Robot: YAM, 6 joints.
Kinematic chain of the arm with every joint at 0, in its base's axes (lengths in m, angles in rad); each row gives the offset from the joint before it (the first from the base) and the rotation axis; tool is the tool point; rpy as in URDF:
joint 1: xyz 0 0 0.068 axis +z
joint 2: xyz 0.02 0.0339 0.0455 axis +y
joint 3: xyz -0.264 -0.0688 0 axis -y
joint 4: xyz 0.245 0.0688 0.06 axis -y
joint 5: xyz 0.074 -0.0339 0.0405 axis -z
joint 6: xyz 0.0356 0 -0.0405 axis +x
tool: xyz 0 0 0 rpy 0 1.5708 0
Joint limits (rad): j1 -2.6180..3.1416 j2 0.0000..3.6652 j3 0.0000..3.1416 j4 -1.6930..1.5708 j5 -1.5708..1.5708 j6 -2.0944..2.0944
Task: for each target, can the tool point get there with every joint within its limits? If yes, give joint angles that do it. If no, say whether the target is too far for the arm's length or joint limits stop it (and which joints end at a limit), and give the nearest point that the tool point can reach.
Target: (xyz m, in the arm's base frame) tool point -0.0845 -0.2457 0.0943
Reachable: yes | joints -1.8982 1.7904 0.8244 -0.6625 0.0290 -0.6495
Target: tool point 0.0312 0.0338 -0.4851
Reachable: no: joint limits stop it (at a limit: joint 2) | nearest point 0.0709 0.0768 -0.3504 | short by 0.147 m
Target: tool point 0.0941 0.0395 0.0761
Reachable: yes | joints 0.1505 1.7502 0.3672 -1.0102 -0.7758 0.6469
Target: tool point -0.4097 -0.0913 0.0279
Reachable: no: joint limits stop it (at a limit: joint 1) | nearest point -0.4097 -0.0356 0.0279 | short by 0.056 m
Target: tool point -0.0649 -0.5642 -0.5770
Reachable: no: too far | nearest point -0.0489 -0.4254 -0.3326 | short by 0.281 m
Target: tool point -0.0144 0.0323 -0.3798
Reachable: no: joint limits stop it (at a limit: joint 2) | nearest point -0.0263 0.0591 -0.3301 | short by 0.058 m
